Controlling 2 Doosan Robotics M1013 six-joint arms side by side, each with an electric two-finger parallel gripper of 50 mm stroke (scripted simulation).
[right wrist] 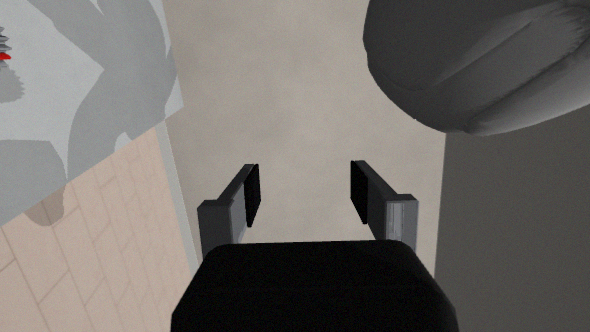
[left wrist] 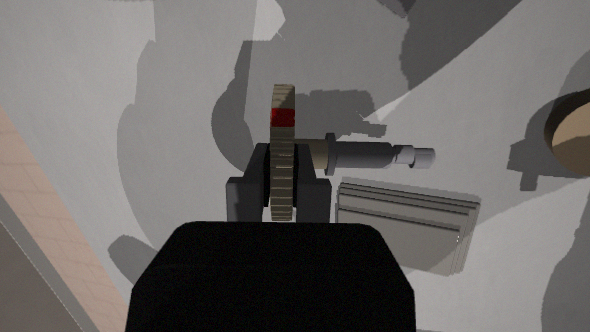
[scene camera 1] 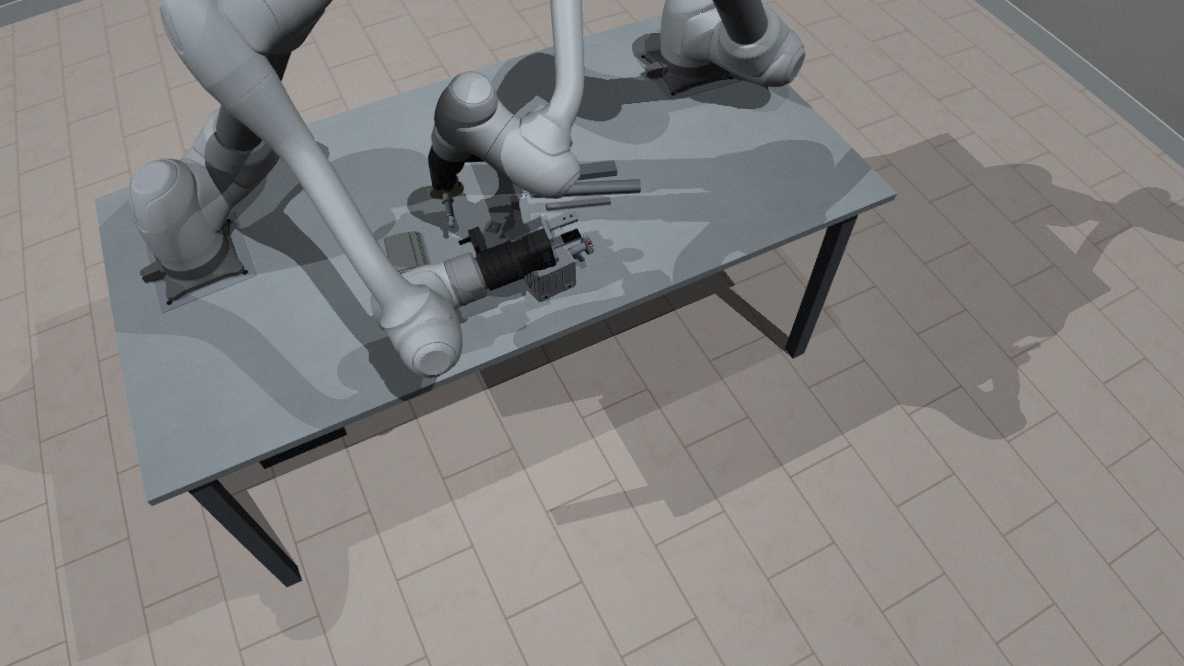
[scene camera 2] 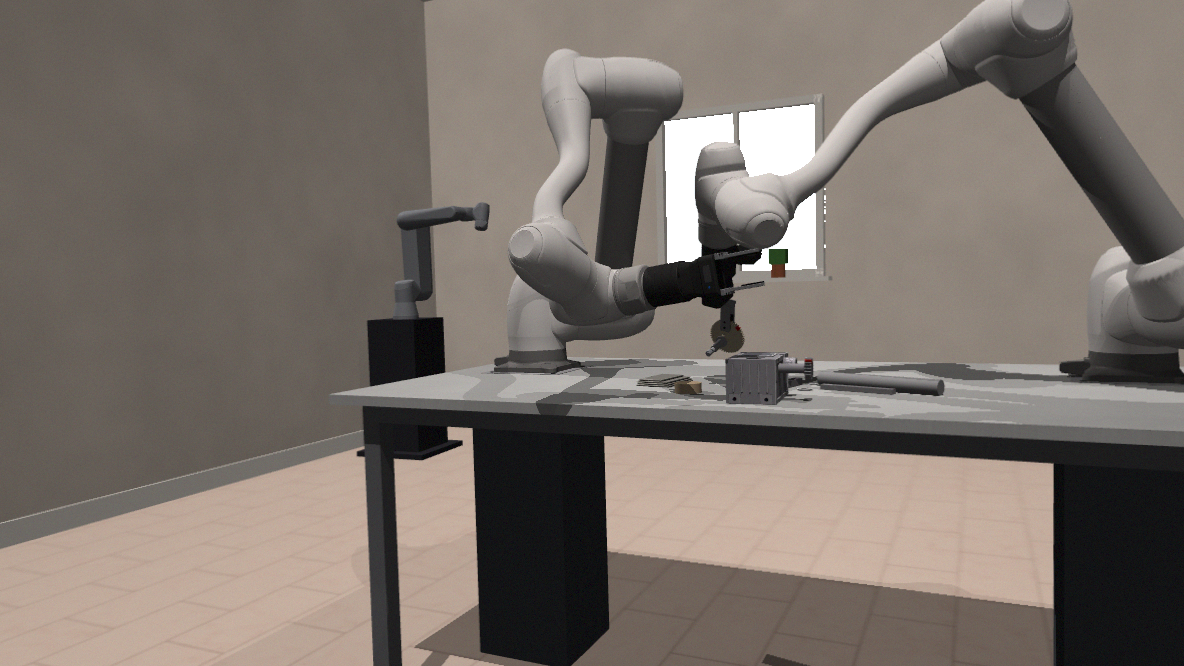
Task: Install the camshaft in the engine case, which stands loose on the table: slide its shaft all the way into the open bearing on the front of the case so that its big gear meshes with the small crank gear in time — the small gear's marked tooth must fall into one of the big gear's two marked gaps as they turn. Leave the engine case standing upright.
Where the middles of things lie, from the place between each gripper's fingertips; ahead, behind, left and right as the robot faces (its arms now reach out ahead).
Labels:
Right now the ribbed plate stack [scene camera 1: 405,250] is 20 mm ahead of my left hand [scene camera 2: 727,328], 140 mm to the right of it and 130 mm below it.
My right gripper is now 31 cm past the ribbed plate stack, 26 cm to the left of it and 24 cm above it.

